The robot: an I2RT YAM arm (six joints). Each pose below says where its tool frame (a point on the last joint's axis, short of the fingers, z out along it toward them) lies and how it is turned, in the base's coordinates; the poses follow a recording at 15 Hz.
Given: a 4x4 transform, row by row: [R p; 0 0 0 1], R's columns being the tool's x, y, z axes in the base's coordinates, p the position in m. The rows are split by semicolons.
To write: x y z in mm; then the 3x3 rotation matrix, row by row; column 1 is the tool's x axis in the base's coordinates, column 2 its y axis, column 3 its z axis. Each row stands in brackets. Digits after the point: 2 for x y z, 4 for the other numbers.
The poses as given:
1: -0.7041 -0.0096 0.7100 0.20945; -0.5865 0.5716 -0.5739 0.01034; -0.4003 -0.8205 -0.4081 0.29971; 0 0 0 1
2: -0.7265 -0.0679 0.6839 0.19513; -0.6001 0.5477 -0.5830 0.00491; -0.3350 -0.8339 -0.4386 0.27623; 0 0 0 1
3: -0.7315 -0.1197 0.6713 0.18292; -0.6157 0.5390 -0.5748 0.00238; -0.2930 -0.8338 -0.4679 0.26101; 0 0 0 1
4: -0.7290 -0.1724 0.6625 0.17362; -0.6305 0.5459 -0.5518 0.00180; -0.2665 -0.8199 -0.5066 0.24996; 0 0 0 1
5: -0.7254 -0.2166 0.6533 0.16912; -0.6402 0.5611 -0.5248 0.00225; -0.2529 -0.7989 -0.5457 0.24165; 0 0 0 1
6: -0.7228 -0.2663 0.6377 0.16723; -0.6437 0.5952 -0.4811 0.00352; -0.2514 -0.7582 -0.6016 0.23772; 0 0 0 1
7: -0.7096 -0.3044 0.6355 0.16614; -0.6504 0.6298 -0.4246 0.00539; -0.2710 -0.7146 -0.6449 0.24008; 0 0 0 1
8: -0.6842 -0.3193 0.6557 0.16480; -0.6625 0.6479 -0.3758 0.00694; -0.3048 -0.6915 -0.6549 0.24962; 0 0 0 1
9: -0.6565 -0.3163 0.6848 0.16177; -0.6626 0.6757 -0.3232 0.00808; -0.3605 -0.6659 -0.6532 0.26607; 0 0 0 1
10: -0.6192 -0.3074 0.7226 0.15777; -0.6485 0.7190 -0.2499 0.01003; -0.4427 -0.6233 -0.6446 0.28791; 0 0 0 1
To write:
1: [209.45 10.34 299.71], [[-0.7041 -0.0096 0.7100], [-0.5865 0.5716 -0.5739], [-0.4003 -0.8205 -0.4081]]
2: [195.13 4.91 276.23], [[-0.7265 -0.0679 0.6839], [-0.6001 0.5477 -0.5830], [-0.3350 -0.8339 -0.4386]]
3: [182.92 2.38 261.01], [[-0.7315 -0.1197 0.6713], [-0.6157 0.5390 -0.5748], [-0.2930 -0.8338 -0.4679]]
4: [173.62 1.80 249.96], [[-0.7290 -0.1724 0.6625], [-0.6305 0.5459 -0.5518], [-0.2665 -0.8199 -0.5066]]
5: [169.12 2.25 241.65], [[-0.7254 -0.2166 0.6533], [-0.6402 0.5611 -0.5248], [-0.2529 -0.7989 -0.5457]]
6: [167.23 3.52 237.72], [[-0.7228 -0.2663 0.6377], [-0.6437 0.5952 -0.4811], [-0.2514 -0.7582 -0.6016]]
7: [166.14 5.39 240.08], [[-0.7096 -0.3044 0.6355], [-0.6504 0.6298 -0.4246], [-0.2710 -0.7146 -0.6449]]
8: [164.80 6.94 249.62], [[-0.6842 -0.3193 0.6557], [-0.6625 0.6479 -0.3758], [-0.3048 -0.6915 -0.6549]]
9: [161.77 8.08 266.07], [[-0.6565 -0.3163 0.6848], [-0.6626 0.6757 -0.3232], [-0.3605 -0.6659 -0.6532]]
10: [157.77 10.03 287.91], [[-0.6192 -0.3074 0.7226], [-0.6485 0.7190 -0.2499], [-0.4427 -0.6233 -0.6446]]
